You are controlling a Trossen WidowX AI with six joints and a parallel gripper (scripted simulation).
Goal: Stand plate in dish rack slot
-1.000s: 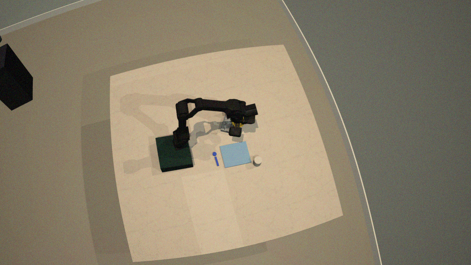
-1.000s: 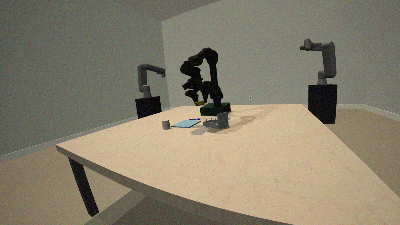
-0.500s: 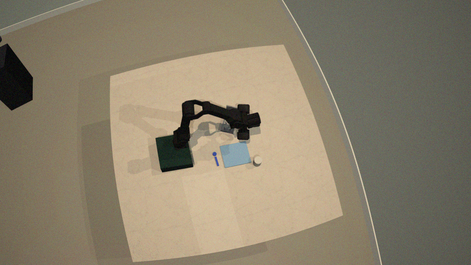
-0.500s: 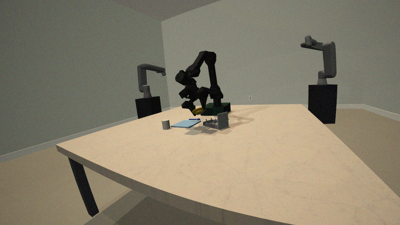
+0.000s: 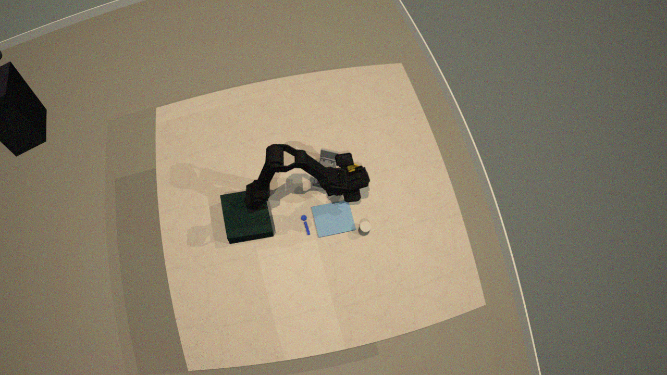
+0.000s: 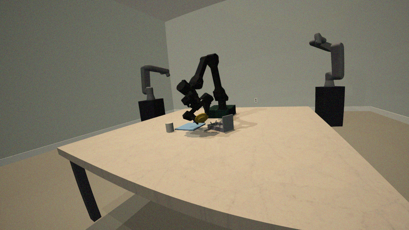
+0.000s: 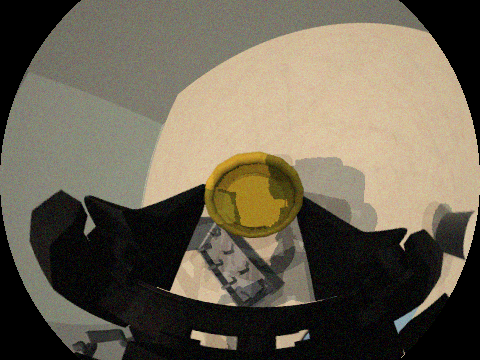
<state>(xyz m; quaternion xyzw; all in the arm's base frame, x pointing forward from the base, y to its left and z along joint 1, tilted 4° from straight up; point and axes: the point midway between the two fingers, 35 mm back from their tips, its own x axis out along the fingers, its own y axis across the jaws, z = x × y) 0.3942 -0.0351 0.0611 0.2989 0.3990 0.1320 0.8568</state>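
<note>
Right now the grey dish rack is 90 mm behind my gripper tip, 60 mm to the left of it and 50 mm below it. The rest, counted from my gripper tip: light blue mat 140 mm behind, 130 mm to the right, 70 mm below; white cup 220 mm to the right, 50 mm below, 50 mm behind; yellow plate 10 mm above.
</note>
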